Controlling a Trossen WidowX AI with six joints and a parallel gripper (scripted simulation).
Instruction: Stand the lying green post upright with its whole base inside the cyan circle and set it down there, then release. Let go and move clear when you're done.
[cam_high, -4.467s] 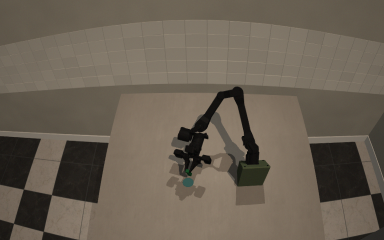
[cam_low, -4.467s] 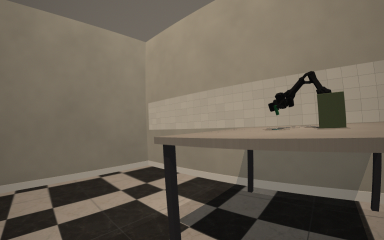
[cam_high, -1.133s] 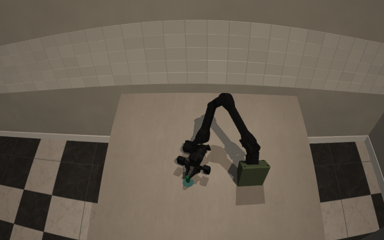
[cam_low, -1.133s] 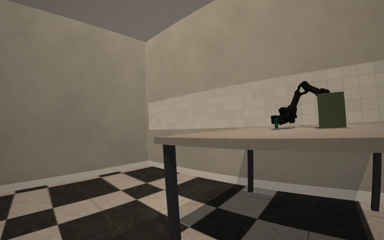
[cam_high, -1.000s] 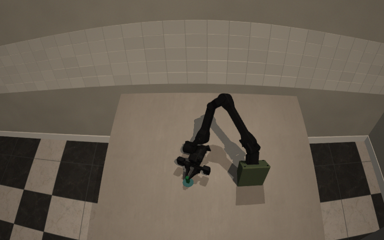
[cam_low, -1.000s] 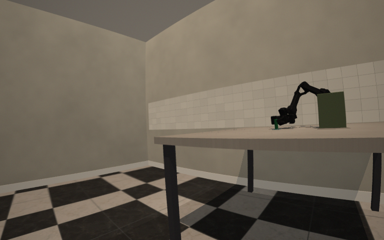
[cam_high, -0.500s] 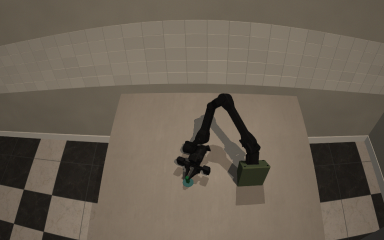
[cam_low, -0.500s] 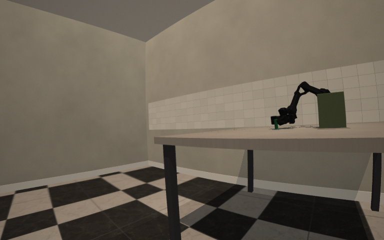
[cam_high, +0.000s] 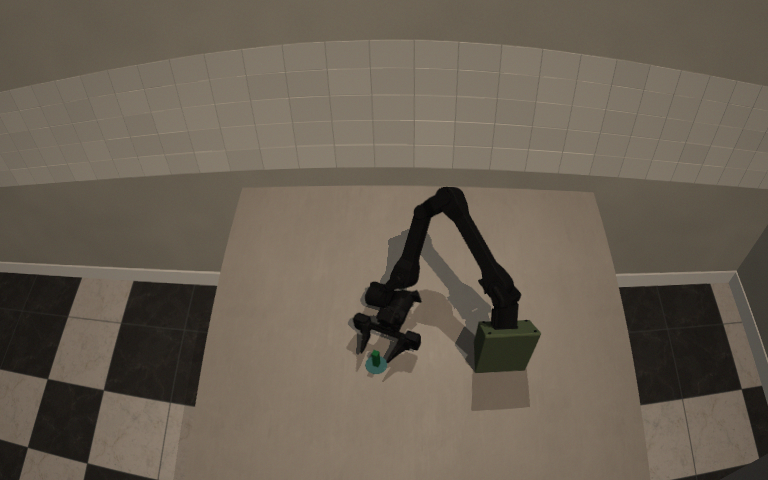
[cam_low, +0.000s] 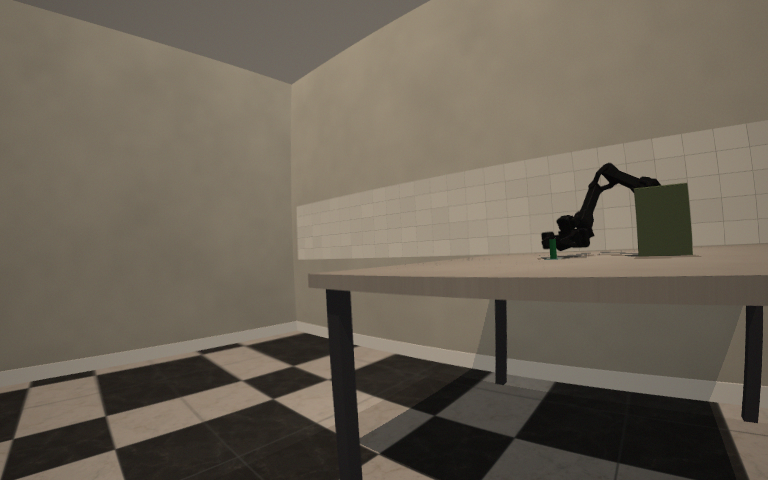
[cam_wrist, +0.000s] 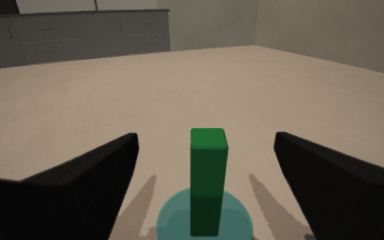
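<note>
My hand is 30 mm above the green post, 20 mm to the right of it and 10 mm short of it. The rest, counted from my hand: cyan circle 60 mm below, 30 mm to the left, 10 mm ahead.
</note>
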